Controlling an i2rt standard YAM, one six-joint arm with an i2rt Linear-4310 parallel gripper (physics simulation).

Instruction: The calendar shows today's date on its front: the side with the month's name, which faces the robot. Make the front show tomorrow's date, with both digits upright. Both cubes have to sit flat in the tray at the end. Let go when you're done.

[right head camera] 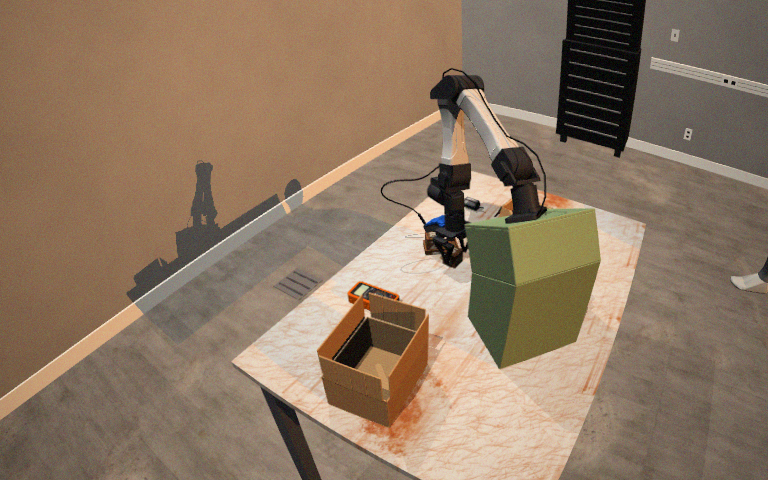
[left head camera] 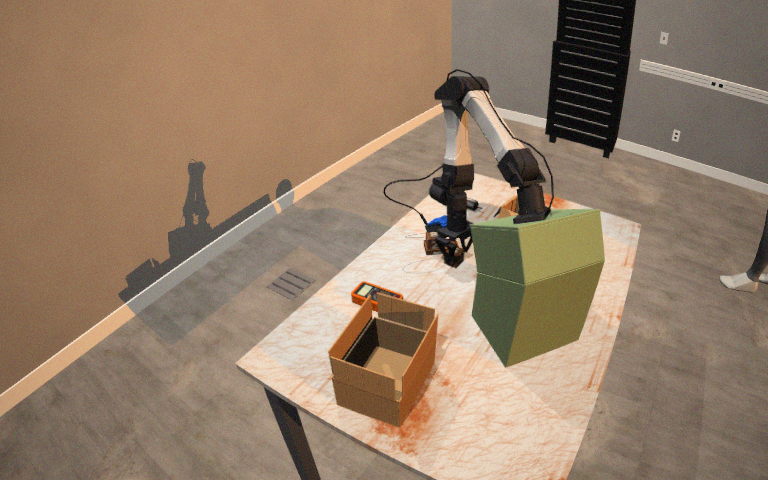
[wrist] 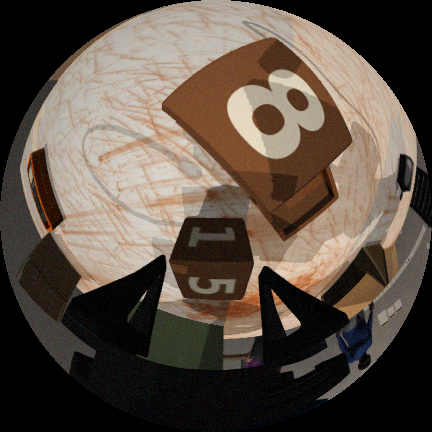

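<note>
A loose dark brown cube (wrist: pixel 212 260) is in the wrist view, between and slightly beyond the fingertips, with a 1 on its upper face and a 5 on the face nearer the gripper, both turned sideways. Another brown cube (wrist: pixel 300 165) with a large 8 on top sits in one end of the calendar tray (wrist: pixel 311 219); the tray's other end is empty. The month's name does not show legibly. My gripper (wrist: pixel 214 267) (left head camera: pixel 451 259) (right head camera: pixel 451 259) is open, low over the table around the loose cube, beside the tray. In the head views the fingers mostly hide this cube.
An orange multimeter (left head camera: pixel 376 294) (right head camera: pixel 372 293) and an open cardboard box (left head camera: pixel 419 367) (right head camera: pixel 408 367) are on the table (left head camera: pixel 498 430). A tall green box (left head camera: pixel 538 294) (right head camera: pixel 535 294) stands near the arm. Another carton (wrist: pixel 365 287) and a dark object (wrist: pixel 405 173) show in the wrist view.
</note>
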